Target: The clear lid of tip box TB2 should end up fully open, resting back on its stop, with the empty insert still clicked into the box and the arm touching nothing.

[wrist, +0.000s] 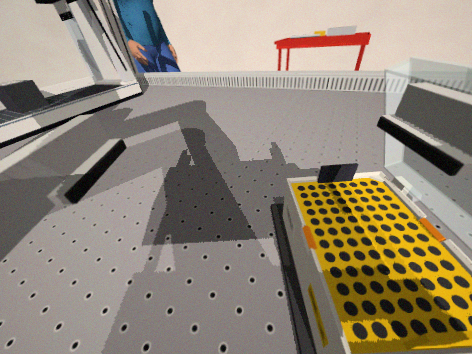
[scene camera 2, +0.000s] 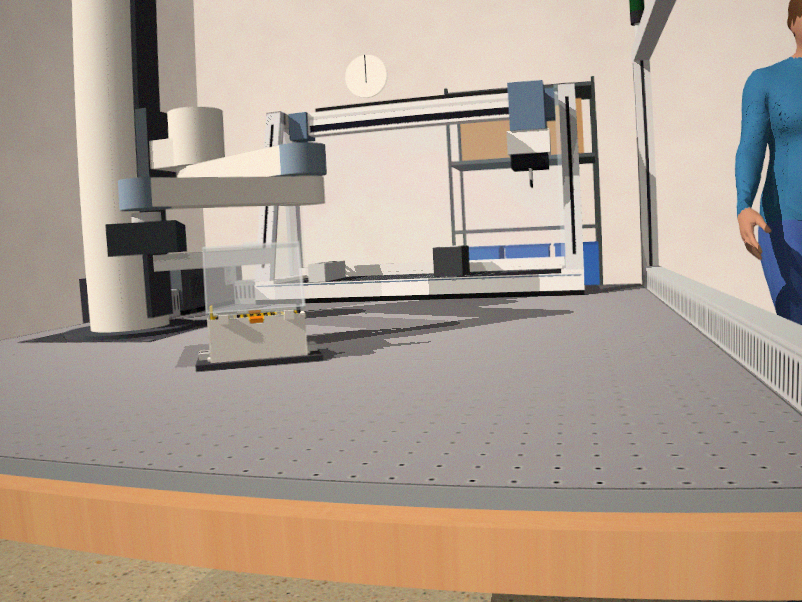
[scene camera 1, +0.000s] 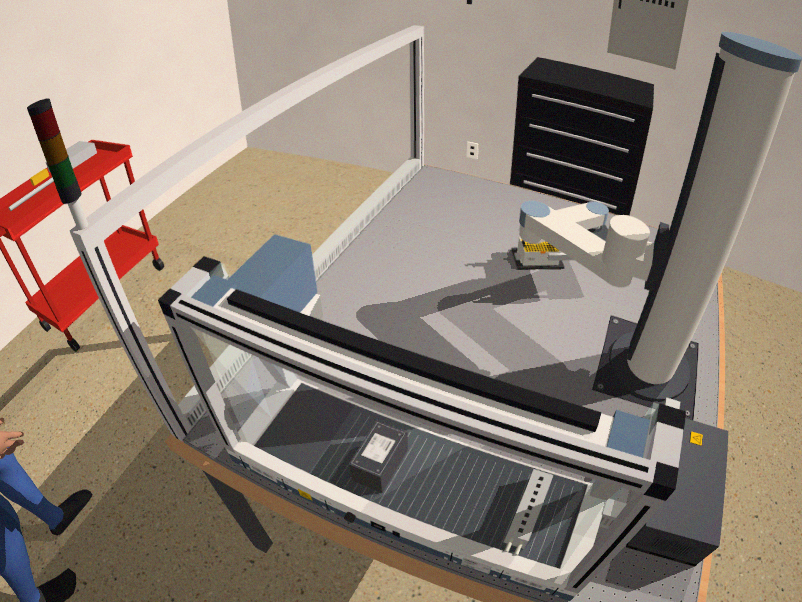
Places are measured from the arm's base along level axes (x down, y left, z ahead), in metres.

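Where they show: gripper, fingertip midpoint: [wrist: 247,117]; arm's base at its link origin: [scene camera 2: 131,336] [scene camera 1: 649,368].
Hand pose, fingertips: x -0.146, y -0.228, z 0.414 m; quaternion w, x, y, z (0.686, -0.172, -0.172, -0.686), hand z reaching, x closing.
Observation:
Things, the pixels of their centre, and the offset from my fingertips.
- Tip box TB2 at the middle of its body: [wrist: 357,253] [scene camera 2: 256,334] [scene camera 1: 538,250] dx +0.101, dy -0.080, dz +0.013 m
- clear lid at the middle of its body: [scene camera 2: 253,277] dx +0.025, dy -0.110, dz +0.028 m
- dark tab at the middle of its body: [wrist: 336,173] dx +0.068, dy -0.054, dz +0.062 m
Tip box TB2 [scene camera 1: 536,259] [scene camera 2: 259,338] [wrist: 304,260] stands on a black base. Its yellow insert [wrist: 395,262] lies level in the box top, its holes empty; orange catches show at its sides. The clear lid [scene camera 2: 252,275] [wrist: 395,150] stands raised, about upright, along one long side; whether it rests on its stop I cannot tell. My gripper [wrist: 247,117] is open and empty, fingers wide apart. In the wrist view its right finger overlaps the lid; contact is unclear. In scene camera 1 the arm hides the gripper and the lid is hard to make out.
The arm [scene camera 1: 570,236] [scene camera 2: 239,191] reaches from its column [scene camera 1: 719,213] [scene camera 2: 106,162] over the box. A gantry machine [scene camera 1: 414,382] [scene camera 2: 414,287] stands across the table. A dark tab [wrist: 338,173] stands at the box's far end. A person [scene camera 2: 774,149] [wrist: 150,40] stands beyond the table edge.

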